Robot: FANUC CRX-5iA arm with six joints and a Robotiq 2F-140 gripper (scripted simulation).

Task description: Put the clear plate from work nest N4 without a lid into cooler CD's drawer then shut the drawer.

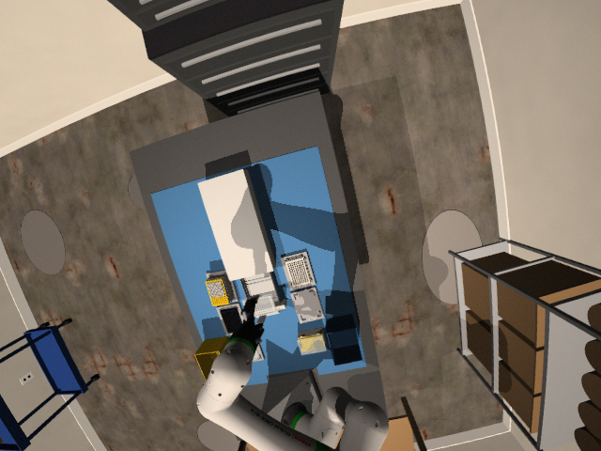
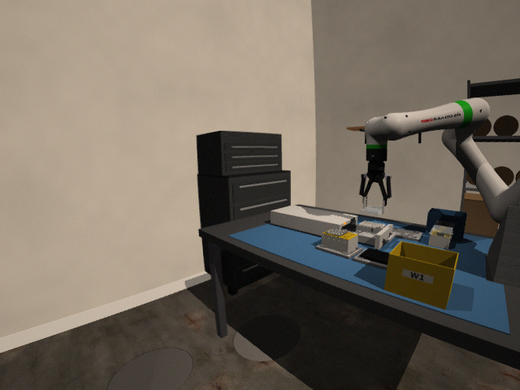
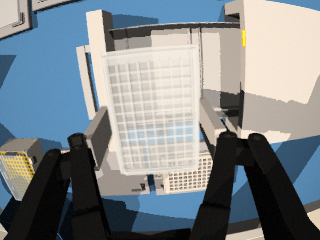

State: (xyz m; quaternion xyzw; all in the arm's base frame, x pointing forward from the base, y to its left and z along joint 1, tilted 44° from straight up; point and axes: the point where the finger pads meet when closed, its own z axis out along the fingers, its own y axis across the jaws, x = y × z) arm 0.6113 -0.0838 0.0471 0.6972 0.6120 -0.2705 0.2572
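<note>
Right now the drawer is 140 mm below my hand, 40 mm ahead of it and 10 mm to the left of it. Also, from my hand: white well plate (180 mm to the right, 150 mm below, 40 mm ahead); clear plate (20 mm below); yellow tip box (190 mm to the left, 110 mm below, 80 mm ahead).
</note>
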